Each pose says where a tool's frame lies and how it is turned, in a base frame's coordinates. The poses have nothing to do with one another.
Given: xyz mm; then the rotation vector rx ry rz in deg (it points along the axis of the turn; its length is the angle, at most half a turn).
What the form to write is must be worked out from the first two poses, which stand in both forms.
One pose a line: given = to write
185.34 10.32 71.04 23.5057 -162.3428 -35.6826 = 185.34 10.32 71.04 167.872 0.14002 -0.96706 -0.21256
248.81 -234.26 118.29 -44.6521 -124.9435 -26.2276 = 248.81 -234.26 118.29 135.250 -0.33014 -0.92380 -0.19392
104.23 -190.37 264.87 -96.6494 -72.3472 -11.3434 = 104.23 -190.37 264.87 121.260 -0.79705 -0.59663 -0.09355
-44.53 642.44 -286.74 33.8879 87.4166 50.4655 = -44.53 642.44 -286.74 106.474 0.31827 0.82101 0.47397
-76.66 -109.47 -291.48 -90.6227 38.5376 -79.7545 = -76.66 -109.47 -291.48 126.722 -0.71513 0.30411 -0.62937
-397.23 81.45 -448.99 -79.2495 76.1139 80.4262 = -397.23 81.45 -448.99 136.170 -0.58199 0.55896 0.59063
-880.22 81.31 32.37 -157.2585 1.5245 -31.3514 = -880.22 81.31 32.37 160.360 -0.98066 0.00951 -0.19551
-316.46 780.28 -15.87 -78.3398 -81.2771 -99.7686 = -316.46 780.28 -15.87 150.655 -0.52000 -0.53949 -0.66223
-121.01 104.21 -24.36 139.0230 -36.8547 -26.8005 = -121.01 104.21 -24.36 146.301 0.95025 -0.25191 -0.18319
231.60 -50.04 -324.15 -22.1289 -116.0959 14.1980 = 231.60 -50.04 -324.15 119.036 -0.18590 -0.97530 0.11928
